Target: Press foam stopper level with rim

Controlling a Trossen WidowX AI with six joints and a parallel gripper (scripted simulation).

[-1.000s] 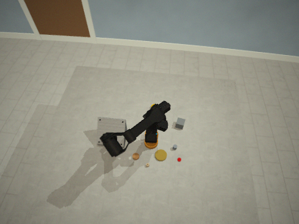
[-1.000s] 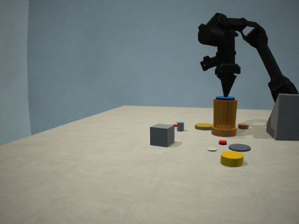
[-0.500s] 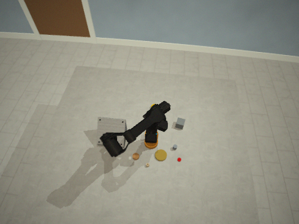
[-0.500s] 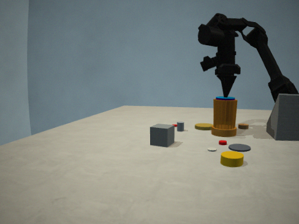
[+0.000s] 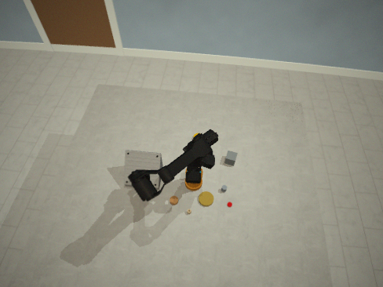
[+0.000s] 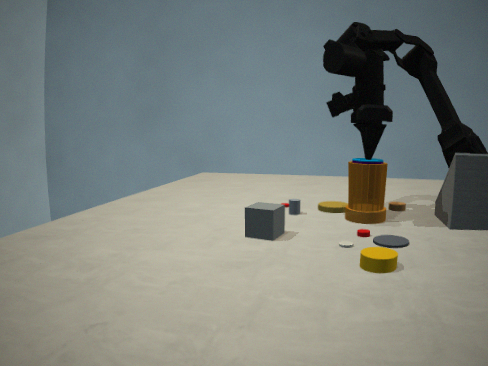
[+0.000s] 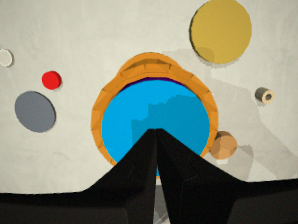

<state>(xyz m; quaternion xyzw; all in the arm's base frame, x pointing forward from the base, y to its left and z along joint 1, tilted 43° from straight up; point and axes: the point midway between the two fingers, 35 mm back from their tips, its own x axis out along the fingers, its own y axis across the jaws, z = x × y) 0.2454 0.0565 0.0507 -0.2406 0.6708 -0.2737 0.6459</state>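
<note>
Now: hand 5 cm above the blue foam stopper. The rest, counted from my hand: red disc: 2 cm ahead, 12 cm to the left, 15 cm below; brown disc: 9 cm behind, 10 cm to the right, 15 cm below; mustard disc: 6 cm ahead, 8 cm to the right, 14 cm below.
</note>
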